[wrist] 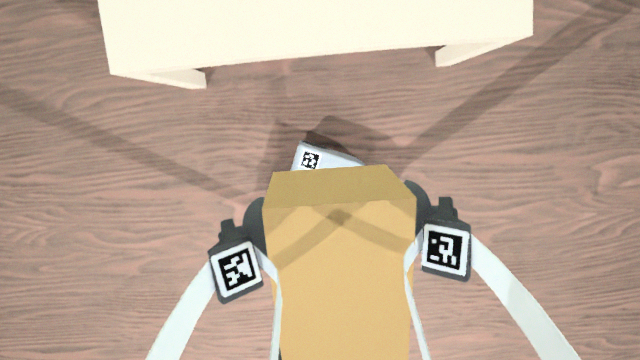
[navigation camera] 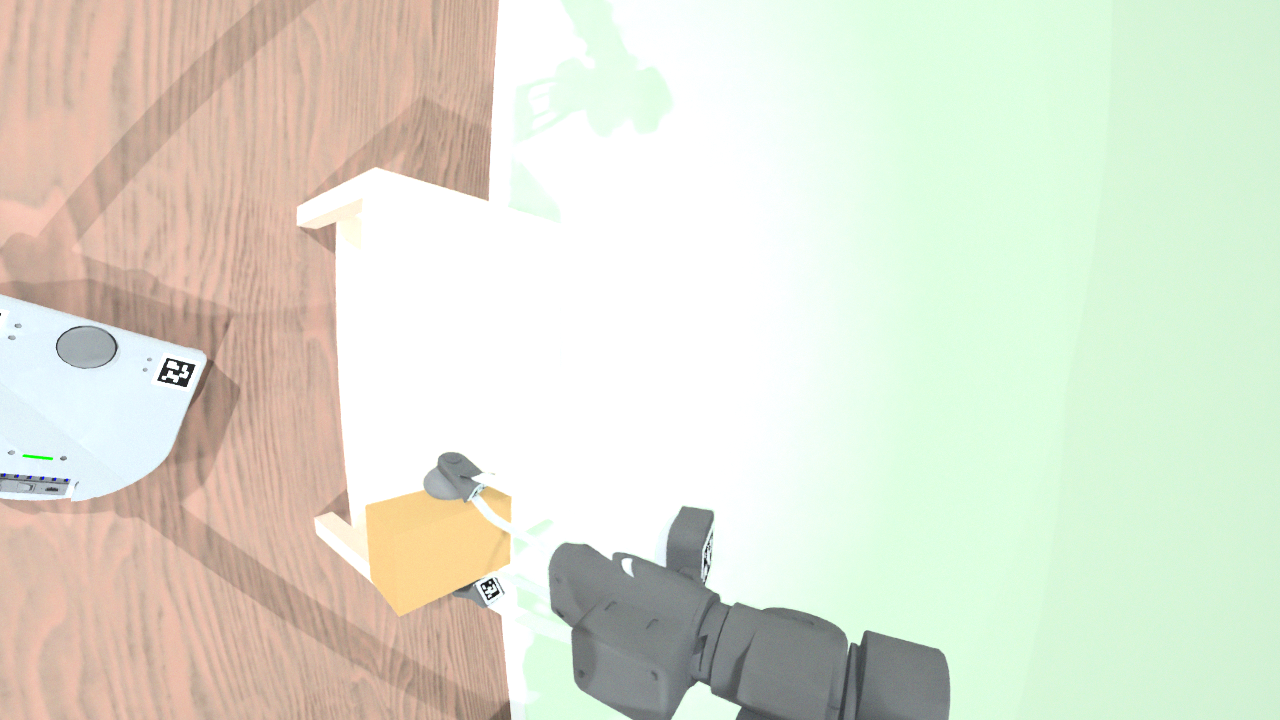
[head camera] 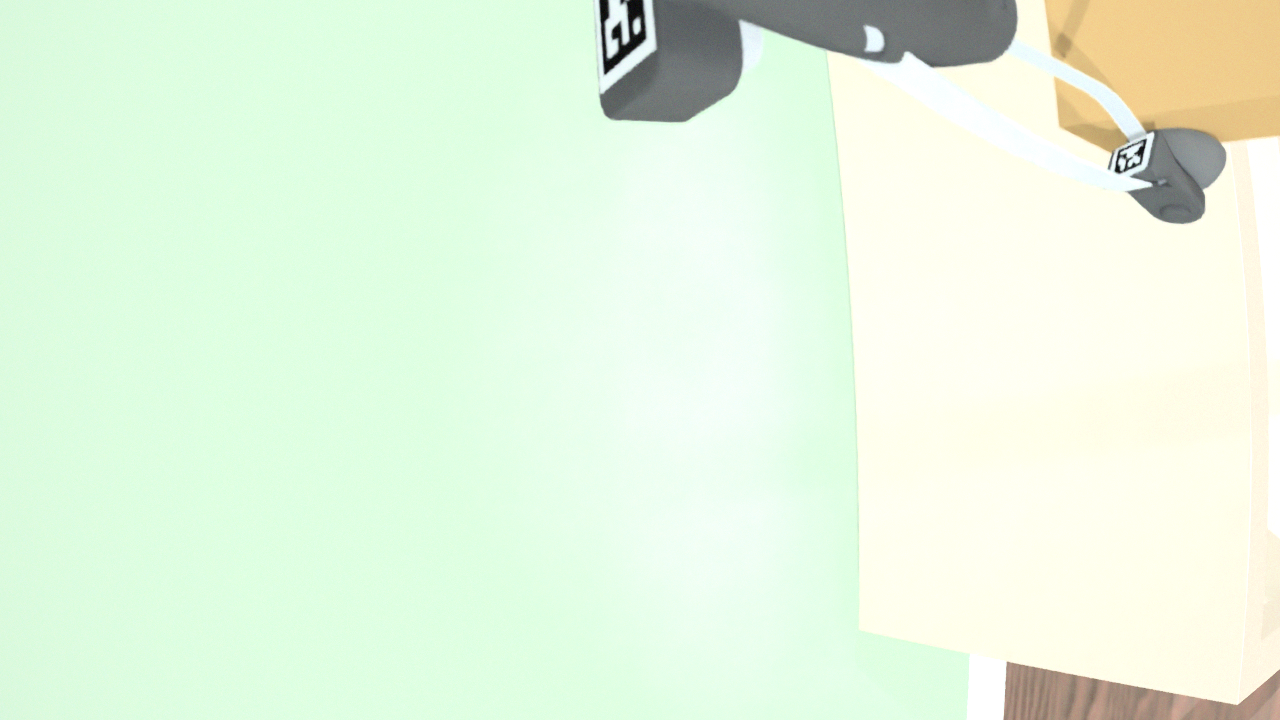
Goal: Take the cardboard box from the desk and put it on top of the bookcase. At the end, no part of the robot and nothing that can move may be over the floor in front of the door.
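Where they show: robot's base at its link origin: (navigation camera: 89,345).
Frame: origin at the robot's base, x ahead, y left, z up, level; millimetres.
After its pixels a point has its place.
Observation:
The orange-brown cardboard box (head camera: 1172,71) @(z 1016, x -13, y -200 mm) (navigation camera: 438,555) @(z 1014, x -30, y -191 mm) (wrist: 345,300) @(z 1016, x -29, y -207 mm) is held between the two rubber fingertips of my gripper (navigation camera: 460,537) @(z 962, x -20, y -227 mm) (wrist: 336,214) @(z 962, x -20, y -227 mm), which is shut on its sides. In the head view one fingertip shows beside the box. The cream bookcase (head camera: 1029,402) @(z 450, x 301, y -589 mm) (navigation camera: 447,358) @(z 451, x 182, y -523 mm) (wrist: 320,30) @(z 451, x 60, y -437 mm) has a flat top and projecting side panels. The box overlaps the bookcase's lower end in the navigation view. In the wrist view they appear apart, with wooden floor between them. I cannot tell the height gap. The desk and the door do not show.
A pale green wall (head camera: 358,358) @(z 1034, x 372, y -975 mm) (navigation camera: 895,268) @(z 1329, x 586, y -884 mm) runs behind the bookcase, with a white skirting strip (navigation camera: 503,116) @(z 66, x 1151, y -627 mm) at its foot. My light grey base (navigation camera: 116,402) @(z 160, x -78, y -66 mm) (wrist: 327,159) @(z 160, x -52, y -150 mm) stands on the wooden floor (navigation camera: 179,179) @(z 0, x 389, y 0 mm) (wrist: 100,150) @(z 1, x 757, y 92 mm) in front of the bookcase.

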